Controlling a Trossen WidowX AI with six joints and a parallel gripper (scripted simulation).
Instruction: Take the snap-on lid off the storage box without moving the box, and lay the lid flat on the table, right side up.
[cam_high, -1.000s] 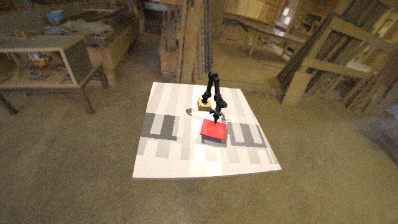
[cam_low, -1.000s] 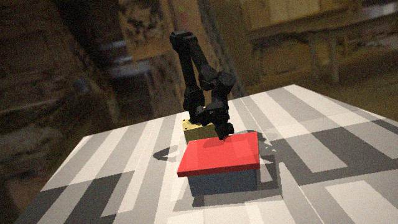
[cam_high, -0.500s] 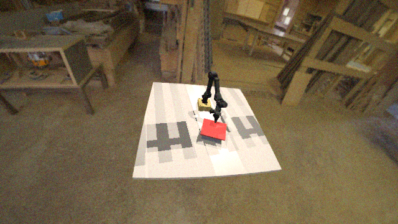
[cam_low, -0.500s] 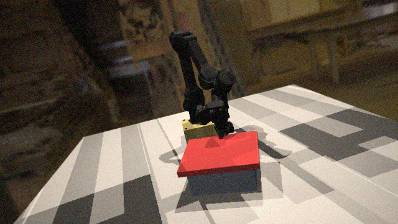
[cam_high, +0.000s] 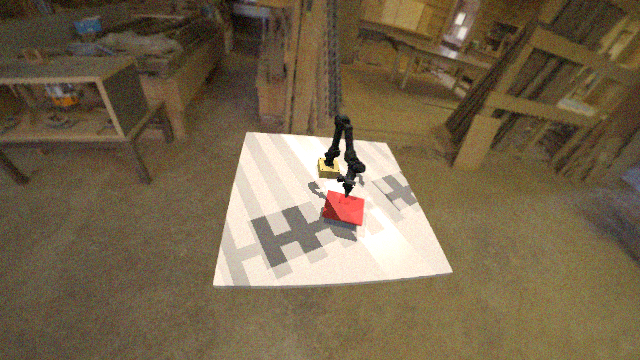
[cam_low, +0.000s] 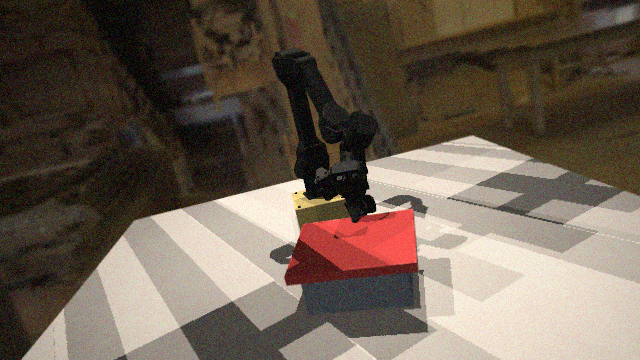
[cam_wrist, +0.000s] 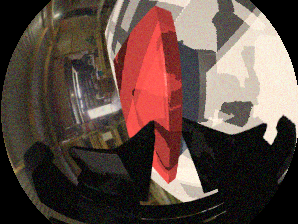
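Now: gripper tip 7 cm short of the red lid and 4 cm to the left of it. Also, from my gripper tip: blue storage box: 7 cm ahead, 5 cm below, 4 cm to the right.
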